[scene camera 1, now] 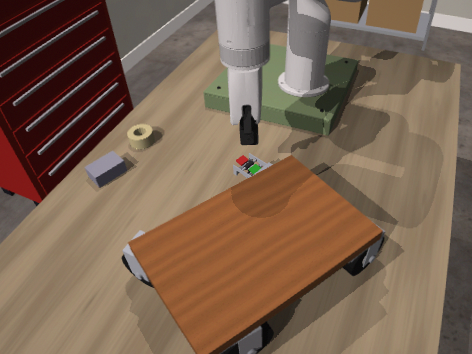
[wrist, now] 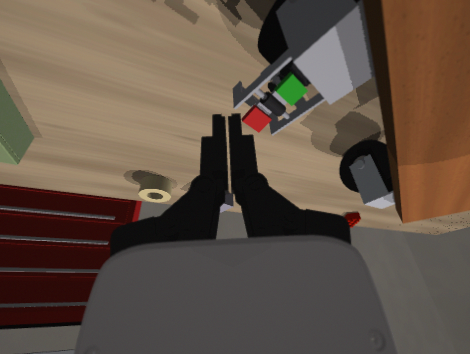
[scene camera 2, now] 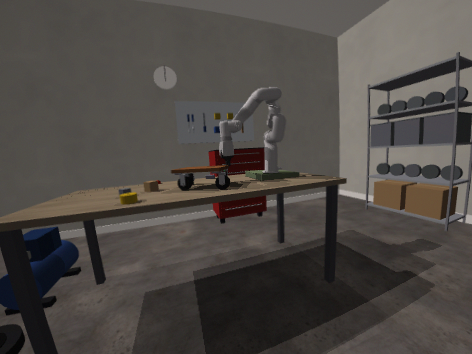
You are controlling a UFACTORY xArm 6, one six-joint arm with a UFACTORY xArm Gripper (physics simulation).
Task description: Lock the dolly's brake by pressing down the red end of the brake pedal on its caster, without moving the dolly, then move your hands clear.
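Frame: origin at the arm's base, x down, y left, z ahead, level; millimetres.
Seen in the pictures: gripper, fingertip midpoint: [scene camera 1: 249, 142] [wrist: 227, 130]; arm's base, origin of the base link: [scene camera 1: 303, 83] [scene camera 2: 270, 172].
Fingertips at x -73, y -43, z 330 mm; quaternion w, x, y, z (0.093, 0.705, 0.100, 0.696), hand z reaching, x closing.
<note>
Pixels of each thing's middle, then the offset from my fingertips to it.
- tape ring, body centre: [wrist: 156, 189] [scene camera 1: 141, 136] dx +97, dy -280, dz -70 mm
- grey block, body centre: [wrist: 213, 199] [scene camera 1: 106, 168] dx +97, dy -305, dz +46 mm
The dolly [scene camera 1: 260, 240] [scene camera 2: 200, 169] [wrist: 432, 100] is a brown wooden board on casters with black wheels. The brake pedal sits in a grey bracket on the caster at the board's corner nearest the arm. Its red end [scene camera 1: 242, 160] [wrist: 257, 119] faces away from the board, and its green end [scene camera 1: 255, 169] [wrist: 291, 89] is nearer the board. My gripper [scene camera 1: 248, 143] [scene camera 2: 228, 165] [wrist: 227, 130] is shut and empty. In scene camera 1 it hangs above the pedal, with a gap to it; in the wrist view its tips appear just beside the red end. The caster's wheel is partly hidden.
A tape ring [scene camera 1: 140, 142] [wrist: 155, 195] and a grey block [scene camera 1: 106, 170] lie on the table left of the dolly in scene camera 1. The green base plate [scene camera 1: 270, 107] [scene camera 2: 280, 175] carries the arm. A red drawer cabinet [scene camera 1: 65, 90] stands beside the table.
</note>
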